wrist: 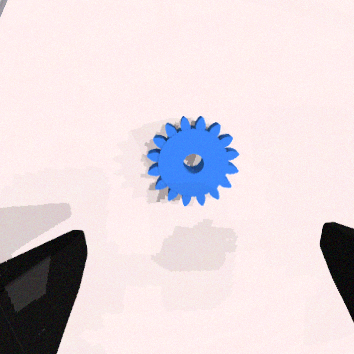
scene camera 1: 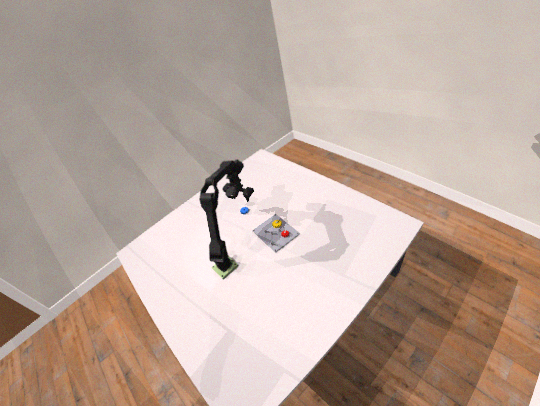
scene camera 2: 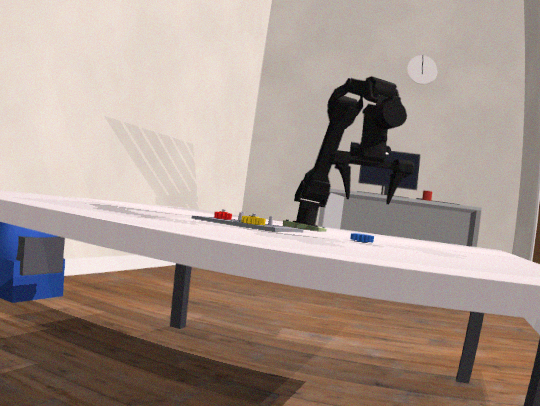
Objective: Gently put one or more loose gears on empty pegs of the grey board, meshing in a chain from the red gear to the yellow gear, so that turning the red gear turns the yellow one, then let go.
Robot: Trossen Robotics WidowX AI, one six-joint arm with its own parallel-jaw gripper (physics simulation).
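Seen in the pictures: gripper, between the fingertips: point(wrist: 207, 240) point(scene camera 1: 241, 200) point(scene camera 2: 367, 201); arm's base, origin of its link: point(scene camera 1: 224, 265) point(scene camera 2: 305, 224).
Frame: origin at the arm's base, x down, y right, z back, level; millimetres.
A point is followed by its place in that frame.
Observation:
A blue gear point(scene camera 1: 244, 210) {x -7, y -188, z -333 mm} point(scene camera 2: 362, 237) {x 2, y -200, z -364 mm} point(wrist: 193, 141) {x -4, y -194, z -326 mm} lies flat and loose on the white table, off the board. The grey board point(scene camera 1: 259, 231) {x 5, y -5, z -272 mm} point(scene camera 2: 288, 230) {x 10, y -31, z -344 mm} lies flat on the table, with the red gear point(scene camera 1: 285, 233) {x -12, y 138, z -332 mm} point(scene camera 2: 223, 215) {x -4, y 124, z -353 mm} and the yellow gear point(scene camera 1: 277, 223) {x -12, y 55, z -362 mm} point(scene camera 2: 253, 220) {x -3, y 39, z -389 mm} on it, apart from each other. Several bare pegs stand on the board; one peg point(scene camera 2: 270, 220) {x -6, y 27, z -294 mm} shows right of the yellow gear in scene camera 2. My gripper point(scene camera 1: 241, 198) {x -76, y -200, z -347 mm} point(scene camera 2: 369, 200) {x -76, y -200, z -347 mm} point(wrist: 207, 240) {x -76, y -200, z -347 mm} is wide open and empty, pointing down above the table near the blue gear. In the wrist view the gear is ahead of the fingertips, between their lines.
The arm's green base plate point(scene camera 1: 230, 270) {x -3, y 52, z 2 mm} point(scene camera 2: 320, 228) {x 5, y -51, z -34 mm} stands on the table point(scene camera 1: 300, 305) {x 13, y 441, z -67 mm} point(scene camera 2: 125, 227) {x 18, y 89, z -846 mm}. A dark board edge cuts the top left corner of the wrist view. A grey cabinet point(scene camera 2: 420, 220) with a monitor and a red cup point(scene camera 2: 427, 195) stands behind the table.

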